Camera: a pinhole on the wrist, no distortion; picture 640 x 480 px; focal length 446.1 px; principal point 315.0 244.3 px. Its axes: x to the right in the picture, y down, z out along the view. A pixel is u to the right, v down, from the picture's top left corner.
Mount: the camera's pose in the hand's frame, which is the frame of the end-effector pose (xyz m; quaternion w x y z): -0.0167 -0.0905 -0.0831 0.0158 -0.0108 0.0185 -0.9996
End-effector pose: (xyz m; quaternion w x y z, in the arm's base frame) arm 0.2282 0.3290 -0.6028 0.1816 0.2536 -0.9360 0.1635
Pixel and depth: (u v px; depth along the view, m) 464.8 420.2 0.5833
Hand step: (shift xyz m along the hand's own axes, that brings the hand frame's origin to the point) -0.1923 -0.3479 0.4952
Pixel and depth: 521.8 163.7 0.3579
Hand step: -0.1766 -0.0443 0.2804
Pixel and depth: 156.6 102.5 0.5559
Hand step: 0.1874 0.0719 0.4747
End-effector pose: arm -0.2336 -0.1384 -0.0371 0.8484 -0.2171 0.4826 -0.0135
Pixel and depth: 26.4 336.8 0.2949
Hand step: 0.1824 -0.1563 0.2052
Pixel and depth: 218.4 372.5 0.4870
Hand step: 0.1038 -0.2448 0.3960
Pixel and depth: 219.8 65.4 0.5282
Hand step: 0.1010 0.1053 0.4502
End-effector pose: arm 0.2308 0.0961 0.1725 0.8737 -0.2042 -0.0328 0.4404
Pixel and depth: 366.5 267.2 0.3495
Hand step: -0.0487 -0.1225 0.2663
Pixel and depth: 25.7 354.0 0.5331
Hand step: 0.3447 -0.2299 0.4374
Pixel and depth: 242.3 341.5 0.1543
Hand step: 0.0129 -0.1289 0.0693
